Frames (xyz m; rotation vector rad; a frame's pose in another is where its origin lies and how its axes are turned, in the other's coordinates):
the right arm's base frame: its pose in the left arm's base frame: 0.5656 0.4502 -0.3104 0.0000 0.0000 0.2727
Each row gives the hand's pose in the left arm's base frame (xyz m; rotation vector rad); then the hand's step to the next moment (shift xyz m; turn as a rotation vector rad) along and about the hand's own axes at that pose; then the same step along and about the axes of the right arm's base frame.
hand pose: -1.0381 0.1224 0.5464 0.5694 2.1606 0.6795
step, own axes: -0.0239 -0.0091 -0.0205 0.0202 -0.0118 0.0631
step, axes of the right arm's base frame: -0.0106 -0.0248 0.0186 0.0400 0.0103 -0.0532
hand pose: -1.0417 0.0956 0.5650 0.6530 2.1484 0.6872
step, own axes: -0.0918 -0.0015 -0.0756 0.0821 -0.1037 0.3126
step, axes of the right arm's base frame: -0.0289 -0.0744 0.0882 0.1862 0.0083 -0.2837
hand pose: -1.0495 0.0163 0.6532 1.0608 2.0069 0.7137
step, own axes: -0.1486 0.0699 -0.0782 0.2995 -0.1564 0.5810
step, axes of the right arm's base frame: -0.0045 -0.1046 0.1487 0.3463 0.1648 -0.5519
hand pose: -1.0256 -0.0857 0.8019 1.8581 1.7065 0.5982
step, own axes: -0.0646 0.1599 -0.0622 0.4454 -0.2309 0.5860
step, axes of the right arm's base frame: 0.0531 -0.0839 0.1541 0.3492 0.3181 -0.6099
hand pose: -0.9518 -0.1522 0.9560 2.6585 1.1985 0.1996
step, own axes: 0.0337 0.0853 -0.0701 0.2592 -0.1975 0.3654
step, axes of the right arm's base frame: 0.0611 -0.0375 0.0905 0.1743 0.2318 -0.3945
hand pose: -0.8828 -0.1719 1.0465 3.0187 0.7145 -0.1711
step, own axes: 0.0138 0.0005 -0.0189 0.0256 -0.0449 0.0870
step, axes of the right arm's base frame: 0.0157 0.0027 0.0172 0.0067 0.0463 -0.0897
